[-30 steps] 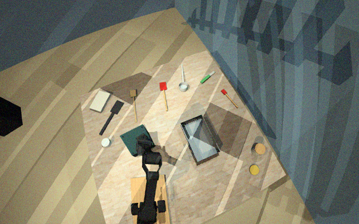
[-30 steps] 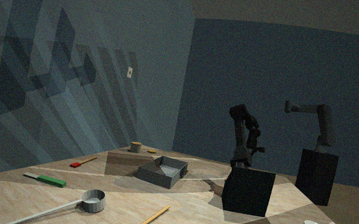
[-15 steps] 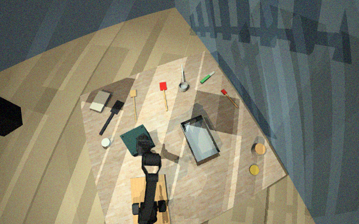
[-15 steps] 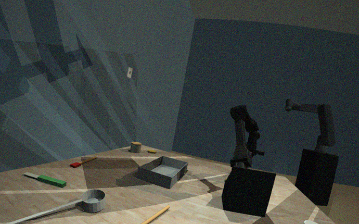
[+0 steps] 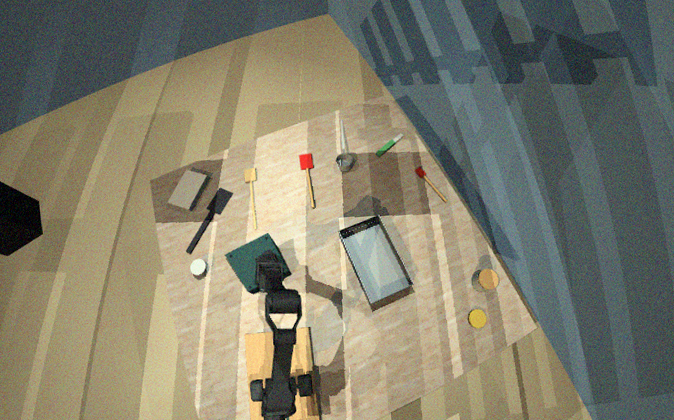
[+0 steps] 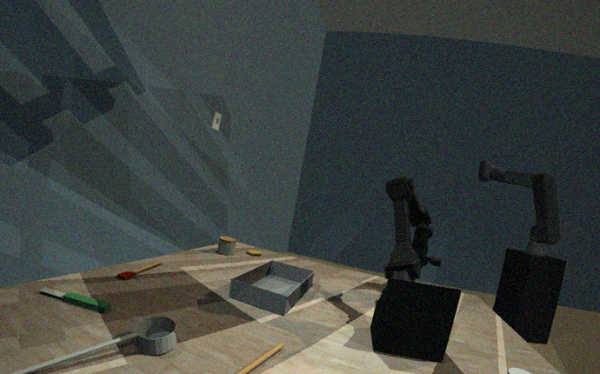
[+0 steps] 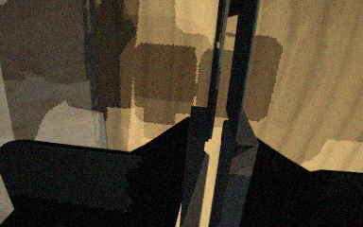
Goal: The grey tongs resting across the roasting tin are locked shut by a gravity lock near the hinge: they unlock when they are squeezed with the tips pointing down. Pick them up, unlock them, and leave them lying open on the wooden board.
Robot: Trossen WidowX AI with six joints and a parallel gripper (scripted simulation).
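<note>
My gripper tip is now 3 cm past the wooden board, 1 cm to the right of it and 7 cm above it. From my gripper tip the other things lie so: green-handled tool: 91 cm ahead, 61 cm to the left, 7 cm below; then roasting tin: 50 cm ahead, 20 cm to the left, 5 cm below.
</note>
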